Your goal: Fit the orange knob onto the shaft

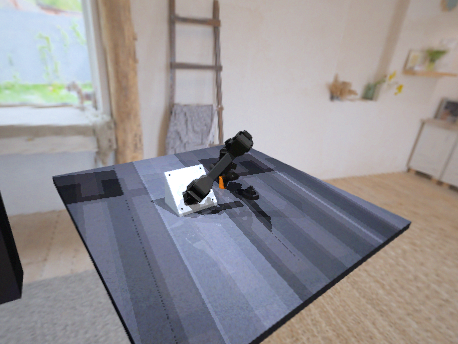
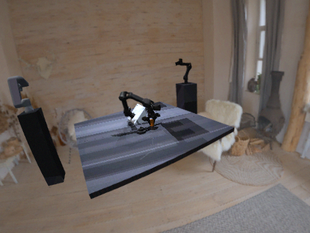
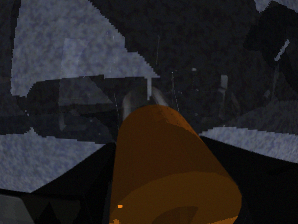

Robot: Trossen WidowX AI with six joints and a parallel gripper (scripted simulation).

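Right now the dark round pedestal is 140 mm to the right of my gripper tip, 90 mm ahead of it and 20 mm above it. The rest, counted from my gripper tip: orange knob (20 mm above).
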